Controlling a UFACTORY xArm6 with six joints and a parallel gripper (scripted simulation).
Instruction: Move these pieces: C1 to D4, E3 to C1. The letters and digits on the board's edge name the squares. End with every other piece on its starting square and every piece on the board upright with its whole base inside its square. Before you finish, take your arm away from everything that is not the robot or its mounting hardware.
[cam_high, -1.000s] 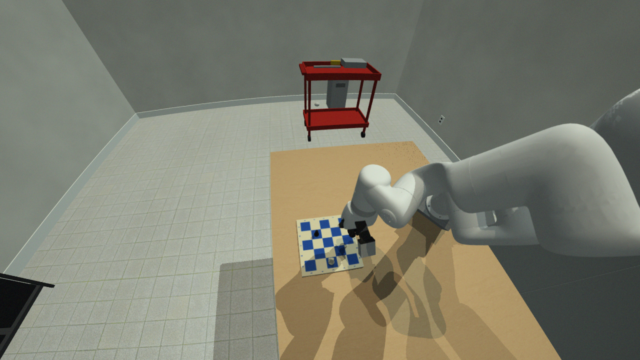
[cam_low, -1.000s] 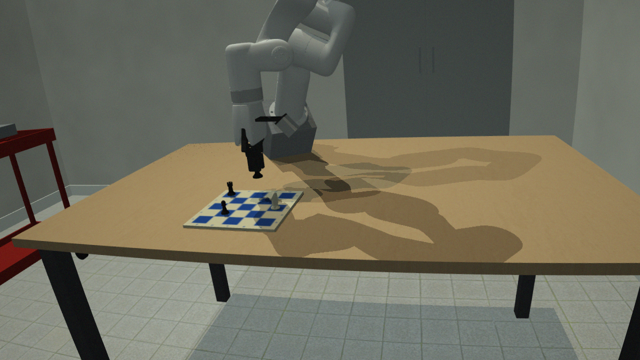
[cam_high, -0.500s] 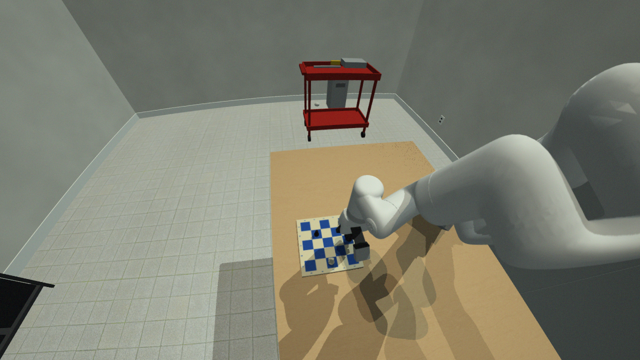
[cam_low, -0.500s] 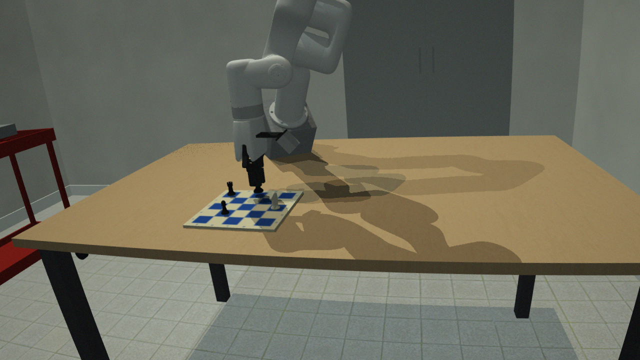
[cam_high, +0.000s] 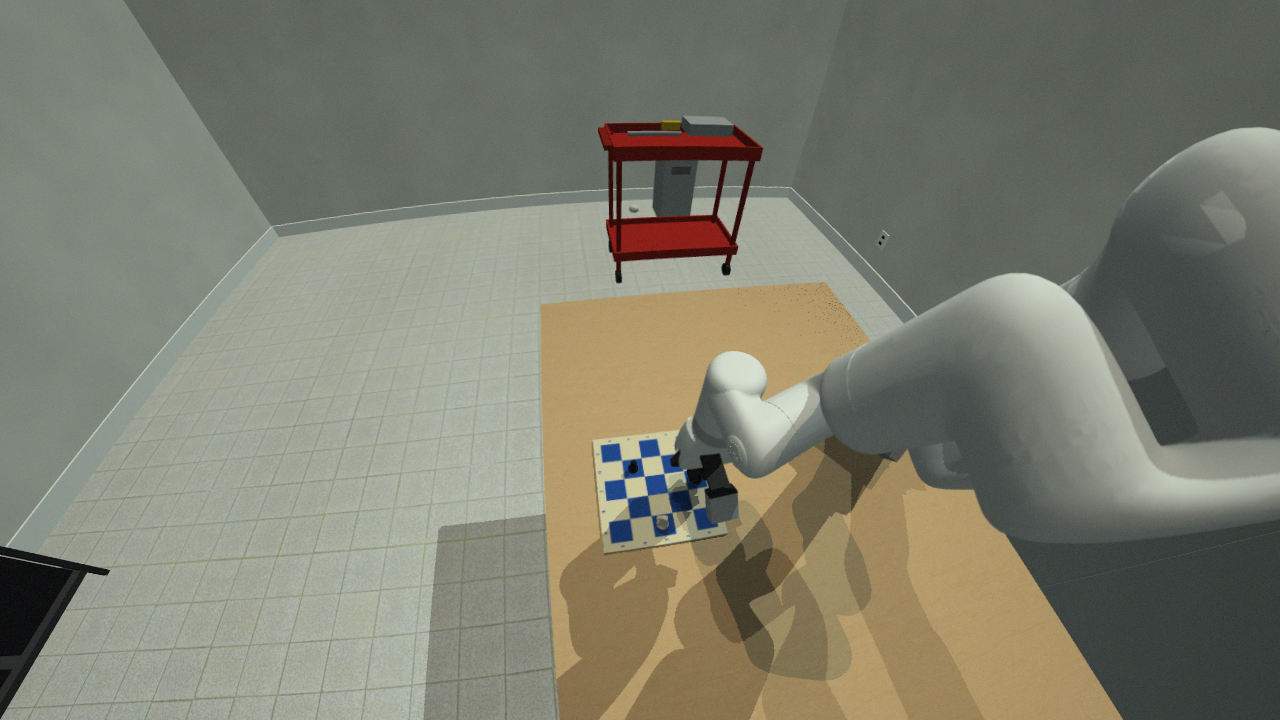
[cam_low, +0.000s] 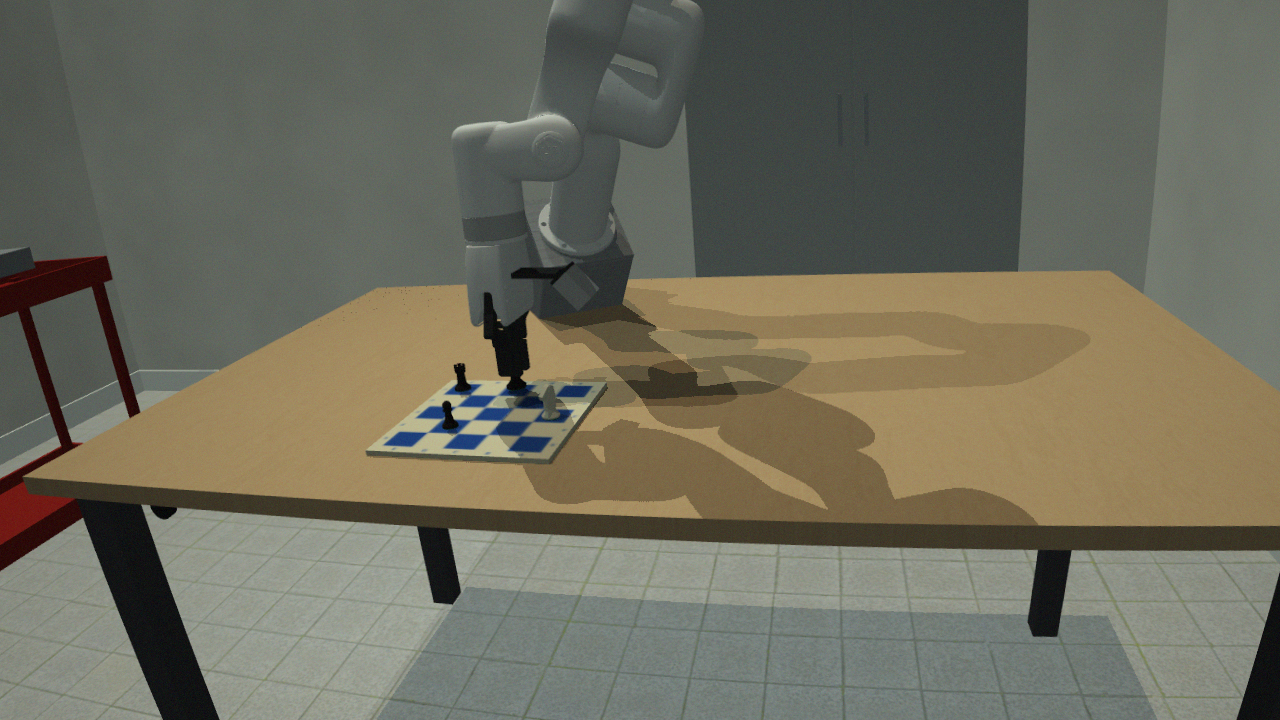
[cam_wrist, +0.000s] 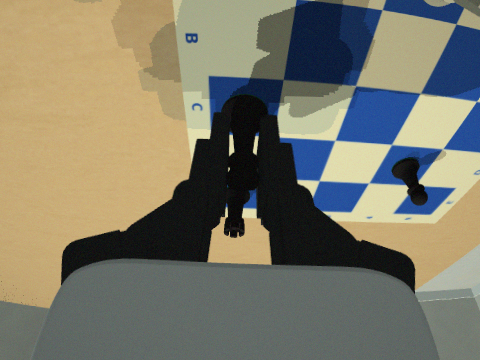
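Right now my hand is 1 cm above the black piece. Also, from my hand: white piece (6 cm ahead, 9 cm to the left, 3 cm below); then blue-and-cream chessboard (7 cm ahead, 1 cm to the left, 5 cm below).
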